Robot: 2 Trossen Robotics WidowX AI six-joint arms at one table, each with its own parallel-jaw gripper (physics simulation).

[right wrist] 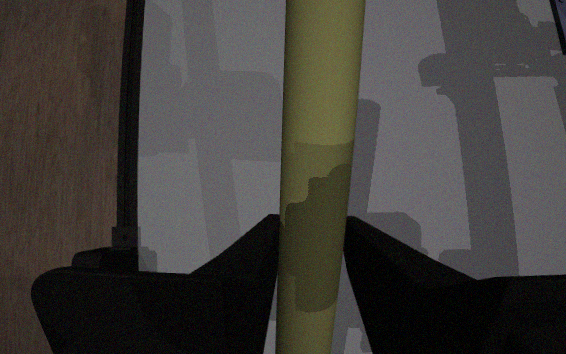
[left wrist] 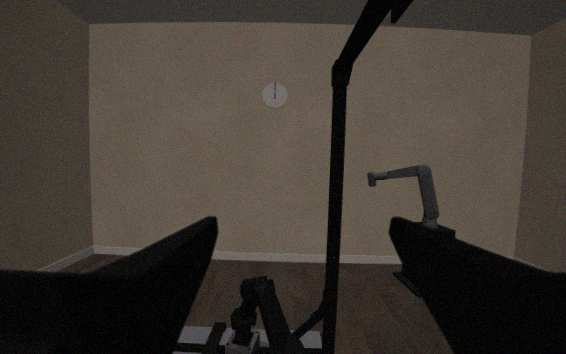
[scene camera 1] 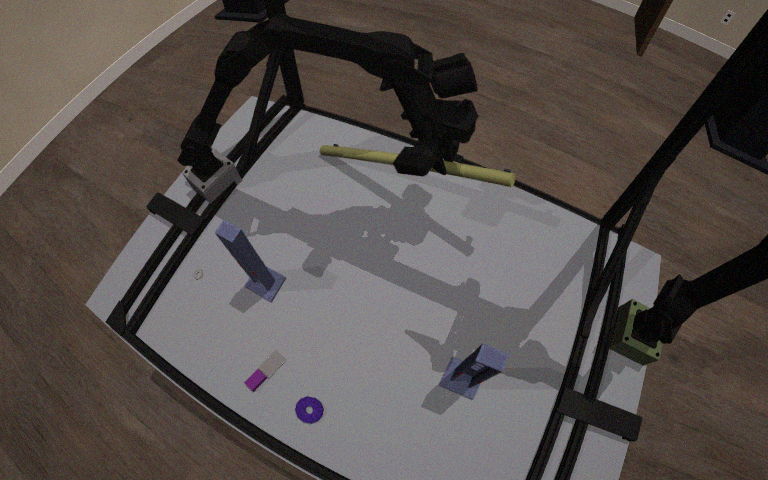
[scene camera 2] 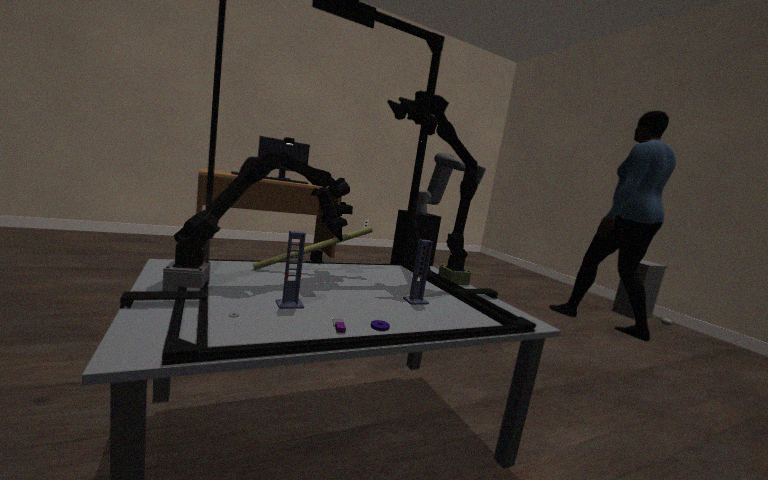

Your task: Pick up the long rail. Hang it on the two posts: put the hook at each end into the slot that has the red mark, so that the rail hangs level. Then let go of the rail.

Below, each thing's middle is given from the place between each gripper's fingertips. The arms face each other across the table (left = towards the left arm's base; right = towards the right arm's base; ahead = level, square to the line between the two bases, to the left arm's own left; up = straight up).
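Labels:
Here is the long yellow rail (scene camera 1: 506, 178), and my left gripper is 600 mm above it, 50 mm past it and 230 mm to the left of it.
Counted from my right hand, the long yellow rail is 30 mm below, 90 mm to the right and 20 mm behind.

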